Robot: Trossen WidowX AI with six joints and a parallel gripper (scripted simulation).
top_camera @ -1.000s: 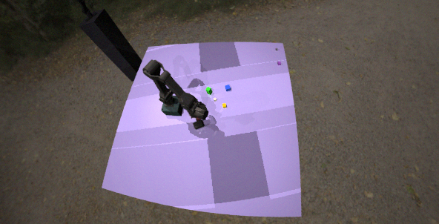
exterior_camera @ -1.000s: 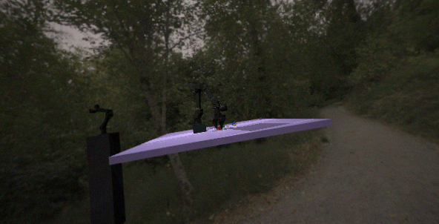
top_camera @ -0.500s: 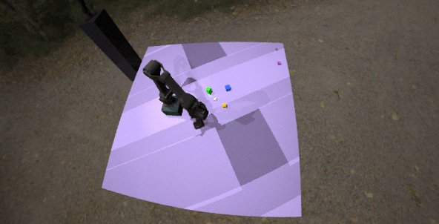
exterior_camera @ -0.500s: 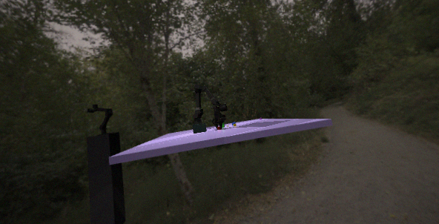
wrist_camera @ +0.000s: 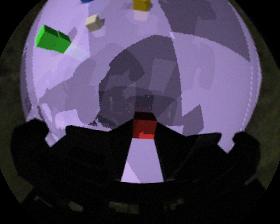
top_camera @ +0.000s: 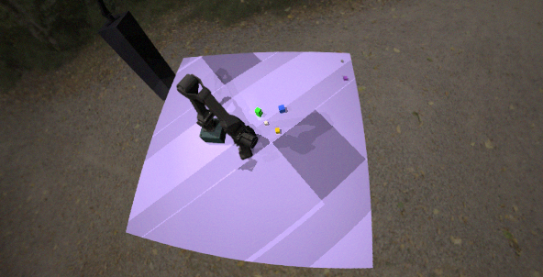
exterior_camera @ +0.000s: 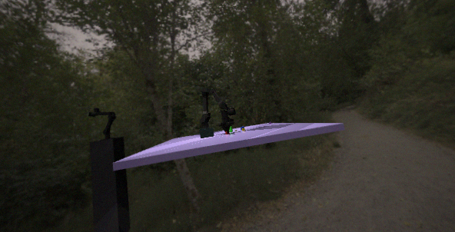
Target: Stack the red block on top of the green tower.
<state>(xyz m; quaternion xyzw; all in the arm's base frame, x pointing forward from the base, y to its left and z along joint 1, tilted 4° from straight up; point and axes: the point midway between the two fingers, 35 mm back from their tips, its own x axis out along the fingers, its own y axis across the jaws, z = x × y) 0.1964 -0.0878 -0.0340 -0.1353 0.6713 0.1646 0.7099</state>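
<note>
My gripper tip is now 14 cm to the right of the small white block and 11 cm short of it. The rest, counted from my gripper tip: yellow block (17 cm ahead, 10 cm to the left); blue block (23 cm to the left, 19 cm ahead, 1 cm above); red block (1 cm above).
</note>
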